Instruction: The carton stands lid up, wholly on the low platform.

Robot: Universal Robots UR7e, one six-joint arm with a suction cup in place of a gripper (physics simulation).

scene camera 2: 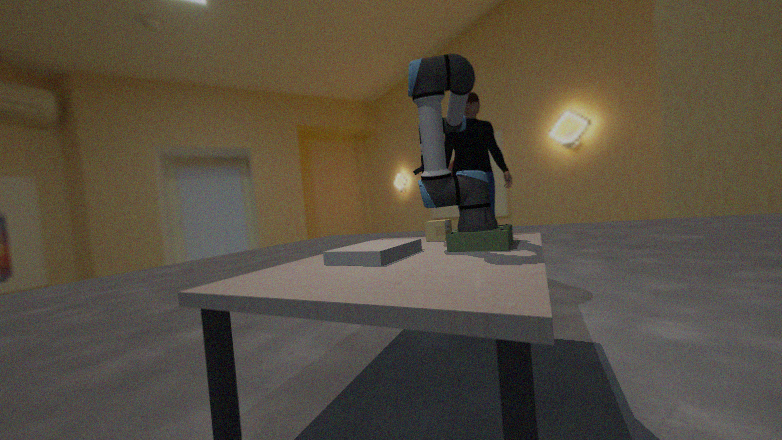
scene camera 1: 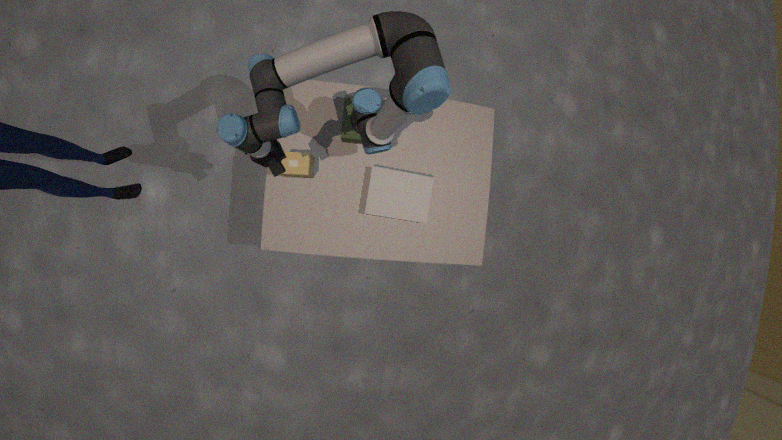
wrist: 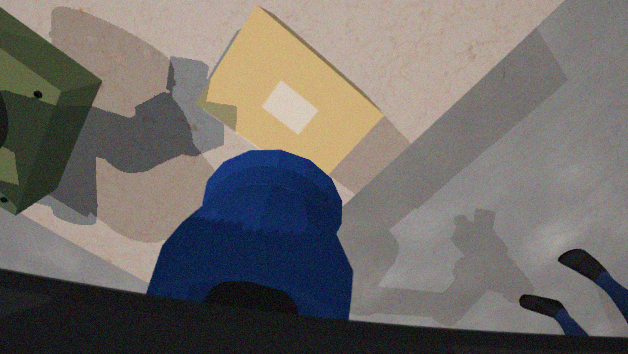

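Pixels of known places: hand at its tool point: (wrist: 272, 214); arm's base at its link origin: (scene camera 2: 477, 229).
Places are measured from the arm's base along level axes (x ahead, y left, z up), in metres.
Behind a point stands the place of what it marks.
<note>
The yellow carton (scene camera 1: 299, 165) @[x 0.242, y -0.303, z 0.029 m] (scene camera 2: 436, 230) @[x 0.227, y -0.257, z -0.016 m] (wrist: 300, 65) @[x 0.269, y -0.317, z 0.029 m] stands on the table near its left edge in scene camera 1. Its face with a white label is turned up; I cannot tell if this is the lid. The low platform (scene camera 1: 399, 194) @[x 0.359, y 0.179, z -0.022 m] (scene camera 2: 352, 257) @[x 0.374, y 0.342, z -0.043 m] is a flat pale box on the table, apart from the carton. My gripper, a blue suction cup (wrist: 273, 185), is off and holds nothing. It hangs above the table and covers part of the carton's near edge in the wrist view. The cup is hidden in both scene views.
The arm's green base block (scene camera 1: 349, 132) @[x 0.065, y -0.078, z -0.001 m] (scene camera 2: 480, 240) @[x -0.018, y 0.106, z -0.031 m] (wrist: 75, 92) @[x 0.084, y -0.120, z -0.026 m] stands on the table (scene camera 1: 328, 229) @[x 0.546, y -0.177, z -0.070 m] (scene camera 2: 382, 290) @[x 0.144, y 0.622, z -0.070 m] (wrist: 425, 40) @[x 0.374, y -0.421, z -0.070 m] near the carton. A person (scene camera 1: 60, 147) (scene camera 2: 474, 147) stands on the floor beyond the table's edge.
</note>
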